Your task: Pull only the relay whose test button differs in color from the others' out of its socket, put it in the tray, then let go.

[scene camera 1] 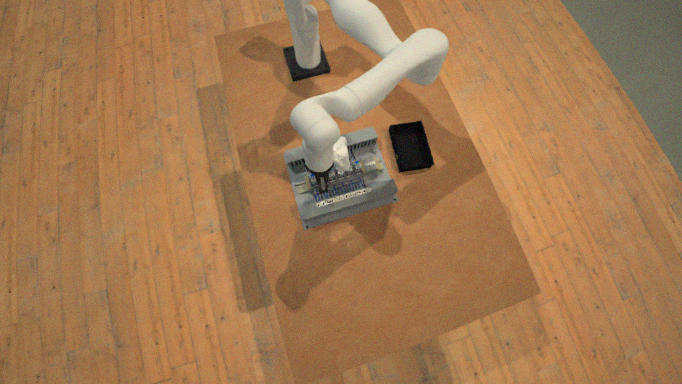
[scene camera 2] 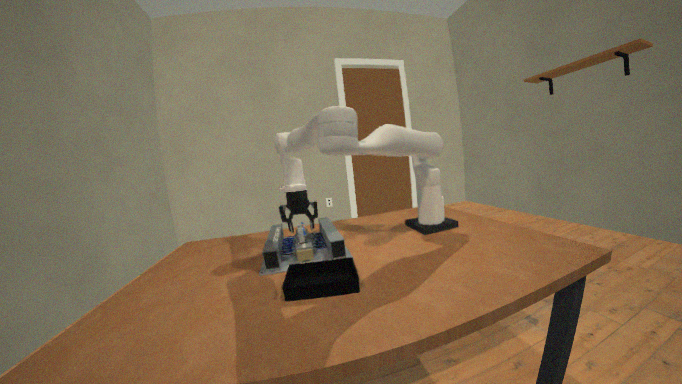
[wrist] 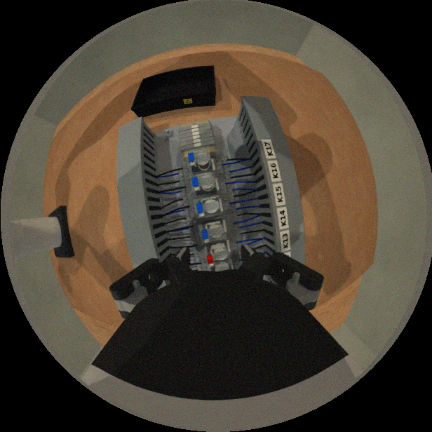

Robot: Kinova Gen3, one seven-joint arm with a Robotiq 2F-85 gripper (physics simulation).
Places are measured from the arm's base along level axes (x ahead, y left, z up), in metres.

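Pixels of known places: arm's base, link origin: (scene camera 1: 308, 58) (scene camera 2: 430, 221).
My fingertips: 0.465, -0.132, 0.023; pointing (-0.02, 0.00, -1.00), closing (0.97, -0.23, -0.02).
Ahead of a thing's pixels: the offset from my fingertips to its top centre, as dx, dy, dz. "spot": to the spot under its first point.
The relay with the red test button (wrist: 218, 252) stands in its socket in the row, in the wrist view close in front of the fingers. Relays with blue buttons stand in line beyond it, among them one relay (wrist: 211, 205) near the middle and one relay (wrist: 202, 160) at the far end. My gripper (wrist: 215, 253) (scene camera 2: 302, 229) is open and empty; its fingertips stand on both sides of the relay row, low above it, near the red-button relay. The black tray @(spot: +0.001, +0.333, -0.042) (scene camera 1: 411, 146) (scene camera 2: 321, 280) (wrist: 176, 91) stands beyond the terminal-block end of the panel.
The grey panel has two raised slotted ducts, a labelled duct @(+0.102, +0.051, +0.018) (wrist: 272, 125) (scene camera 1: 350, 205) and a plain duct (wrist: 131, 185), flanking the row with wires between. Terminal blocks (wrist: 196, 136) stand at the row's end toward the tray. The robot's base (scene camera 1: 306, 62) (scene camera 2: 431, 225) stands on the table.
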